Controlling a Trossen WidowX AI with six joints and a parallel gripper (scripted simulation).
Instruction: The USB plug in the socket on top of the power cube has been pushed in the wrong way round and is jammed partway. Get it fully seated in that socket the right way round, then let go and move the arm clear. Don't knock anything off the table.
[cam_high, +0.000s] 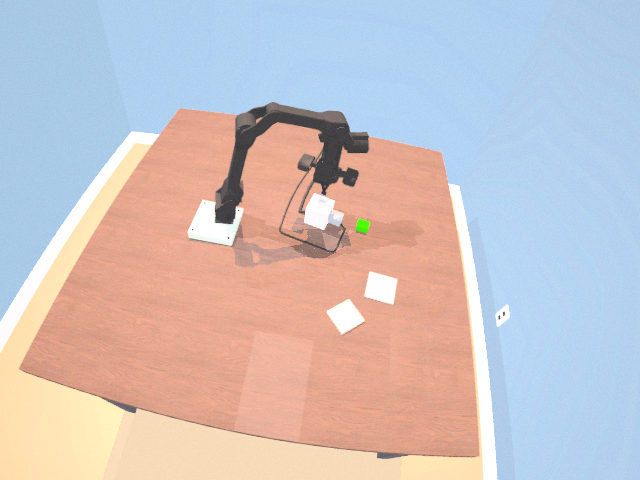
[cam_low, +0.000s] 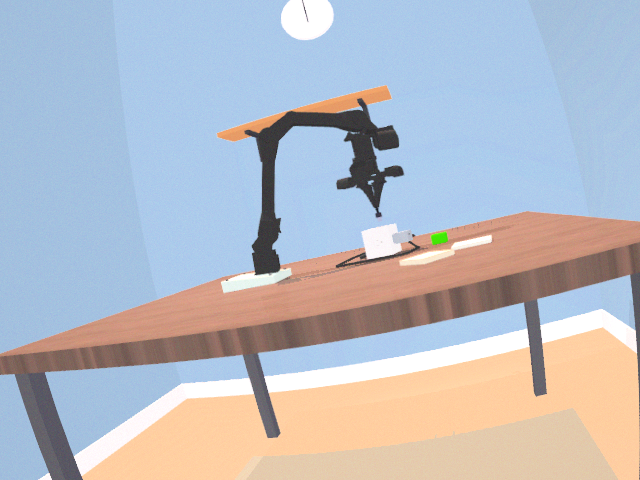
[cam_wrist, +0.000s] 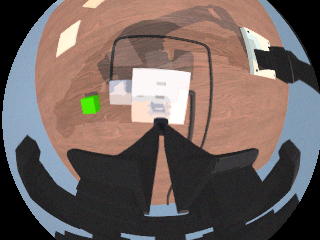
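Right now the small usb plug is 20 mm below my gripper tip. From my gripper tip the other things lie so: small green block 150 mm ahead, 50 mm to the right, 120 mm below.
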